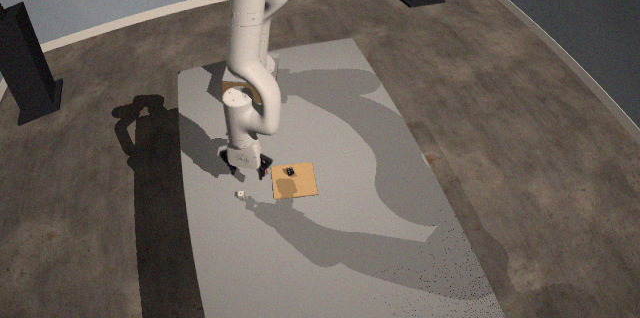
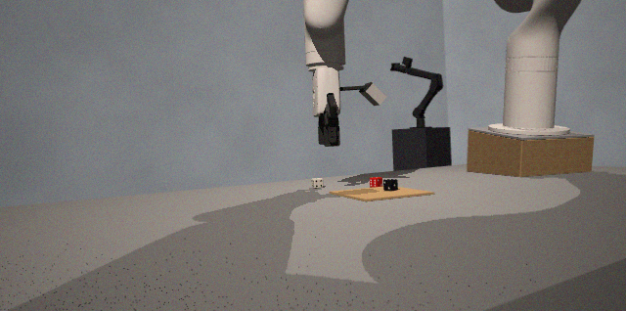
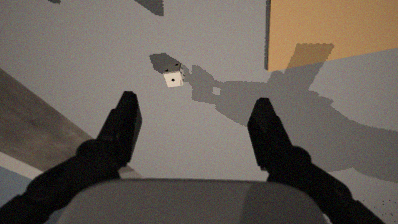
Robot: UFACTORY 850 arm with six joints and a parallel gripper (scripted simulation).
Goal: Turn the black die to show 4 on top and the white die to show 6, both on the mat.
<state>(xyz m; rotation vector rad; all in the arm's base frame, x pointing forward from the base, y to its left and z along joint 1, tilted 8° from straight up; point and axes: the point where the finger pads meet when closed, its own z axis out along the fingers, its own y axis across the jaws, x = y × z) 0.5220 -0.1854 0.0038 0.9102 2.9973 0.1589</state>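
Right now my hand is 40 mm to the left of the white die and 90 mm above it. From my hand the other things lie so: tan mat: 10 mm ahead, 150 mm to the left, 100 mm below; red die: 70 mm behind, 70 mm to the left, 90 mm below; black die: 20 mm behind, 150 mm to the left, 90 mm below.
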